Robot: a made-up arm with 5 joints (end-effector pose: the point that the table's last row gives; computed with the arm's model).
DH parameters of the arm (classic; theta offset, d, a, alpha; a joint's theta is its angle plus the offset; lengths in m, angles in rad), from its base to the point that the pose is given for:
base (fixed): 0 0 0.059 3.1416
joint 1: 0 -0.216 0.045 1.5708
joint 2: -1.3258 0 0.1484 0
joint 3: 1.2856 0 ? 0
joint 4: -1.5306 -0.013 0 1.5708
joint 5: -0.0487 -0.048 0 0
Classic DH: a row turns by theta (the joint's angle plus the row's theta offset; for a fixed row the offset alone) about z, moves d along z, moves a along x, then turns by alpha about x.
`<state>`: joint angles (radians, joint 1 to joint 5).
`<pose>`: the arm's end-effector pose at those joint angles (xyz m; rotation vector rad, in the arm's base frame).
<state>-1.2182 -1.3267 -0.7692 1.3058 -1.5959</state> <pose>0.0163 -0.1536 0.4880 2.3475 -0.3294 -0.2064</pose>
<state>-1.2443 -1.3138 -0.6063 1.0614 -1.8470</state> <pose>0.0298 -0.1267 0.5080 2.4512 -0.0019 -0.2917</pose>
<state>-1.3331 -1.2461 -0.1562 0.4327 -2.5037</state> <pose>0.0652 -0.0296 0.5332 2.4319 0.9487 -0.4633</pose>
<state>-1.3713 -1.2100 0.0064 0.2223 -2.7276</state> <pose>0.0745 0.0108 0.5290 2.3166 1.2746 -0.5186</pose>
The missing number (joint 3, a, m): 0.1992
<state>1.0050 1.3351 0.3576 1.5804 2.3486</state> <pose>0.1175 -0.1163 0.0224 1.7926 -0.1467 0.9508</pose>
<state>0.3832 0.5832 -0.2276 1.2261 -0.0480</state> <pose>0.3724 -0.1404 0.2066 0.0016 0.0109 -0.4799</pose>
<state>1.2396 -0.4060 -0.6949 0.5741 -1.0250</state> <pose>0.0941 -0.1420 0.5677 -0.2007 -2.4139 -1.2755</pose>
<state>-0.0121 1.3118 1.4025 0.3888 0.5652</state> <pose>0.0268 -0.0134 0.1265 0.3861 1.4982 0.4200</pose>
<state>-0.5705 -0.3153 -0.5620 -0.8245 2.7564</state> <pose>0.1917 0.0697 0.5698 -2.7400 -1.5047 -0.2046</pose>
